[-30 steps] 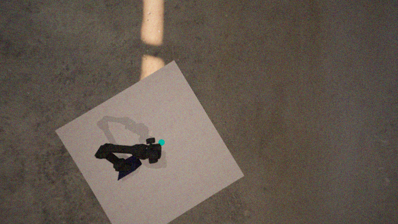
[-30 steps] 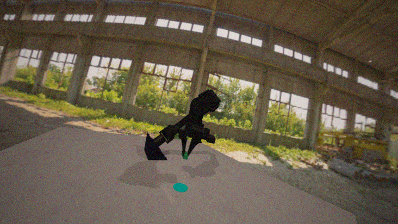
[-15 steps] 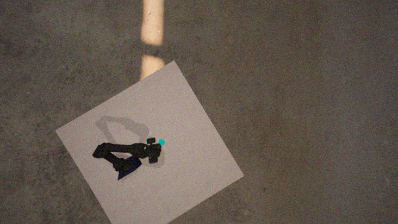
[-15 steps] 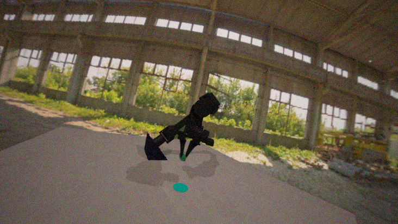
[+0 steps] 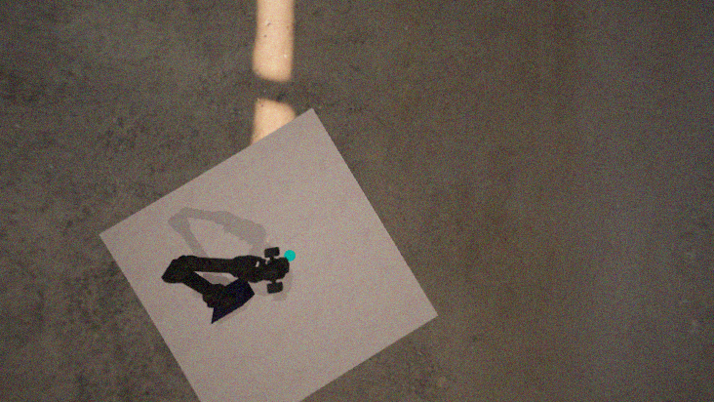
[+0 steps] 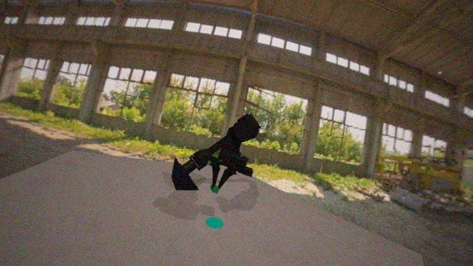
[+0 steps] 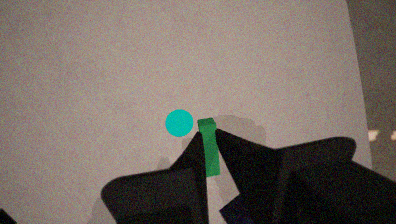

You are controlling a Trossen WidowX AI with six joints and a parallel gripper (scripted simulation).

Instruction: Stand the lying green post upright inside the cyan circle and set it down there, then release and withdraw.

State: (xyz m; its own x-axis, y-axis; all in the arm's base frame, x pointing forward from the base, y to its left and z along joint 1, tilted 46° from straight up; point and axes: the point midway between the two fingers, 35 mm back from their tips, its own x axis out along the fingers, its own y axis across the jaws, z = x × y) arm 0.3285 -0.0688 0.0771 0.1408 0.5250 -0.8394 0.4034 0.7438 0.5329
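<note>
My gripper tip is now 130 mm above the cyan circle and 20 mm to the right of it. Also, from my gripper tip: green post (20 mm behind, 10 mm to the left, 10 mm below).
</note>
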